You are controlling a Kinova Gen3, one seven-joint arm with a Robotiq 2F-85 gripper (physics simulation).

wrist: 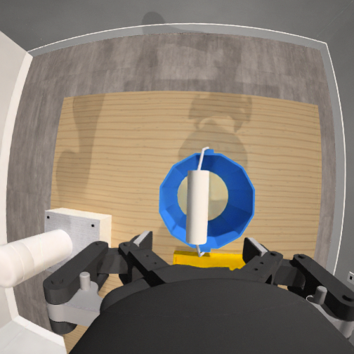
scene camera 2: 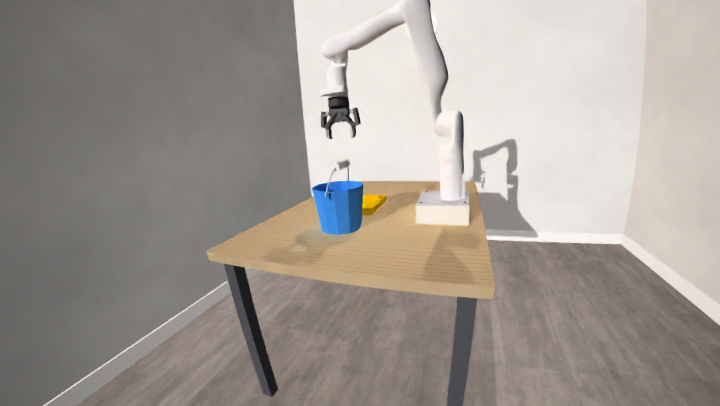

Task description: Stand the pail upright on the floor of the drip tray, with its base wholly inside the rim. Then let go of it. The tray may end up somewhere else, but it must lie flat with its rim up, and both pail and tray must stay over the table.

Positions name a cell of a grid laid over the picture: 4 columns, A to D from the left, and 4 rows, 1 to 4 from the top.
Labels:
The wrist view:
my gripper: C3
yellow drip tray: C3
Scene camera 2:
my gripper: B2
blue pail: B3

